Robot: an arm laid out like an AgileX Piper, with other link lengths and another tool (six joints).
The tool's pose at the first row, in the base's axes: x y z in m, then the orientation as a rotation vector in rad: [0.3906 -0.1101 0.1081 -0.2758 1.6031 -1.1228]
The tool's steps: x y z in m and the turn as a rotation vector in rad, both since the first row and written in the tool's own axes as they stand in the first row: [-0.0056 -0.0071 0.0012 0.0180 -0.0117 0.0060]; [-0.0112 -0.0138 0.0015 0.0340 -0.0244 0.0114]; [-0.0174 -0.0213 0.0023 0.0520 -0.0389 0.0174]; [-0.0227 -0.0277 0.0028 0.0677 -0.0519 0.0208]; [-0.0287 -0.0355 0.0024 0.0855 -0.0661 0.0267]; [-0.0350 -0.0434 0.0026 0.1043 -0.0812 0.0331]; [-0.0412 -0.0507 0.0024 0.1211 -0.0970 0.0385]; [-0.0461 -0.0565 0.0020 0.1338 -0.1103 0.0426]
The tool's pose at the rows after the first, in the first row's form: [0.3911 -0.1106 0.1172 -0.2651 1.5818 -1.1286]; [0.3910 -0.1105 0.1259 -0.2568 1.5609 -1.1329]; [0.3912 -0.1106 0.1357 -0.2476 1.5371 -1.1375]; [0.3913 -0.1106 0.1440 -0.2413 1.5161 -1.1428]; [0.3903 -0.1104 0.1538 -0.2322 1.4927 -1.1472]; [0.3899 -0.1103 0.1639 -0.2226 1.4678 -1.1515]; [0.3893 -0.1098 0.1735 -0.2154 1.4436 -1.1548]; [0.3887 -0.1093 0.1810 -0.2107 1.4241 -1.1567]
